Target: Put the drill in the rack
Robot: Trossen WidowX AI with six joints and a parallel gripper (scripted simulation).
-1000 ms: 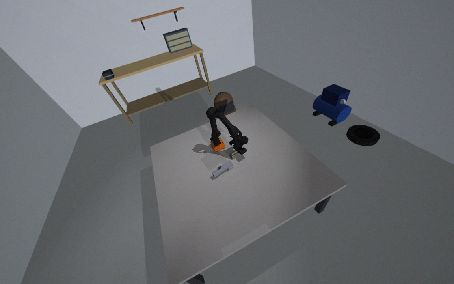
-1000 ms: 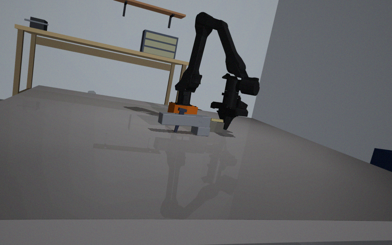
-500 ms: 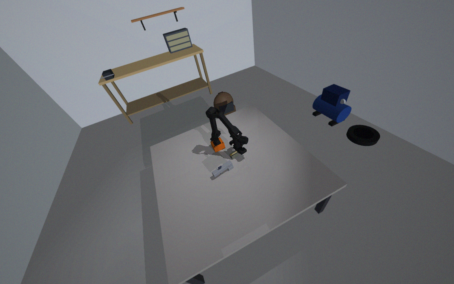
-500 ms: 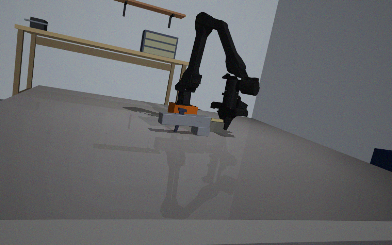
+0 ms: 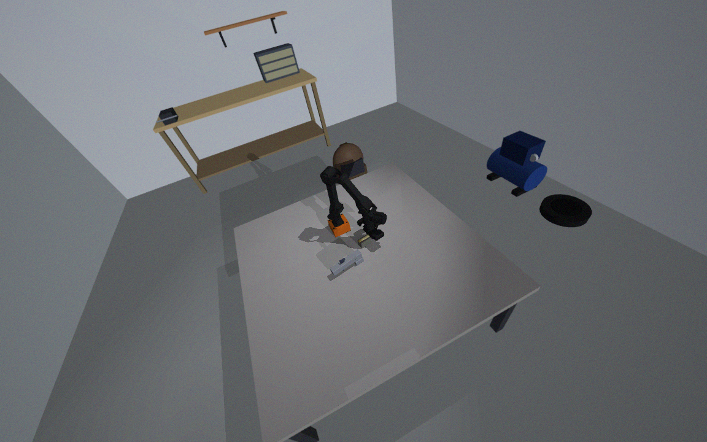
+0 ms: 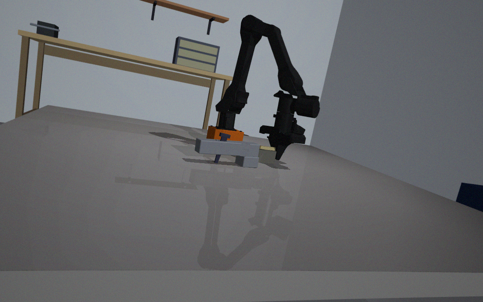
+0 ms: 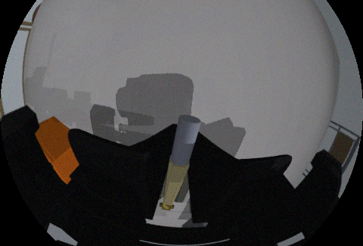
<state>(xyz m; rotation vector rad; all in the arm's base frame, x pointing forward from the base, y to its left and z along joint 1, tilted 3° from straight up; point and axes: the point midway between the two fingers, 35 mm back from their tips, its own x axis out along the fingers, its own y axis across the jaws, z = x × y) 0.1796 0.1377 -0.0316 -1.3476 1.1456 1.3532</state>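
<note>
Right now my gripper tip is 40 mm to the left of the drill, 30 mm below it and 10 mm short of it. The rest, counted from my gripper tip: dark key: 230 mm to the right, 110 mm ahead, 40 mm above; then grey-olive block: 50 mm to the right, 10 mm ahead, 10 mm above; then grey drill fixture: 200 mm to the right, 110 mm ahead, 30 mm above.
</note>
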